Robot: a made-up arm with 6 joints.
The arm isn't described. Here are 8 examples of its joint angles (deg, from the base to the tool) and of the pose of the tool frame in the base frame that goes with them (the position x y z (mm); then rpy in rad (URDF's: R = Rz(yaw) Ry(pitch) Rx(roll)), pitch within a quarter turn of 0, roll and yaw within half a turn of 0).
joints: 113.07 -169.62 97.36 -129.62 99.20 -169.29
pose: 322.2 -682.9 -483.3 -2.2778 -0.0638 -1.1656
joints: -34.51 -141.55 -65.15 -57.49 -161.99 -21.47
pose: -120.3 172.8 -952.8 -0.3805 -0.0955 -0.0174
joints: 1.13 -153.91 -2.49 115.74 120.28 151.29
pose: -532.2 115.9 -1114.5 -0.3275 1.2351 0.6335
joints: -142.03 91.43 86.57 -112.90 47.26 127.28
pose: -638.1 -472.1 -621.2 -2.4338 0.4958 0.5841
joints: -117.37 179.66 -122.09 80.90 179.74 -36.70
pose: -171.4 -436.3 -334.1 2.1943 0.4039 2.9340
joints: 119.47 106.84 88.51 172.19 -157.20 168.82
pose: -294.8 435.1 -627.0 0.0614 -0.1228 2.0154
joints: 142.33 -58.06 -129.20 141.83 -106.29 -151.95
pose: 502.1 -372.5 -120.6 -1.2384 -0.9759 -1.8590
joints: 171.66 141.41 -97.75 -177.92 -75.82 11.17
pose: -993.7 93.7 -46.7 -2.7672 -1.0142 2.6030
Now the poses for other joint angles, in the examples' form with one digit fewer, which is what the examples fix.
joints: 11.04 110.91 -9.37 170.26 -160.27 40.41
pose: 1196 276 -295 1.750 0.689 -1.206
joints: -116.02 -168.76 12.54 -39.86 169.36 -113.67
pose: 198 324 -1110 -0.234 0.183 2.924
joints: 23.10 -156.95 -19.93 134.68 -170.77 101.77
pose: -319 -96 -1116 0.128 0.013 -0.174
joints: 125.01 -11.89 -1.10 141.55 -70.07 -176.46
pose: 143 -185 1518 0.369 1.008 1.871
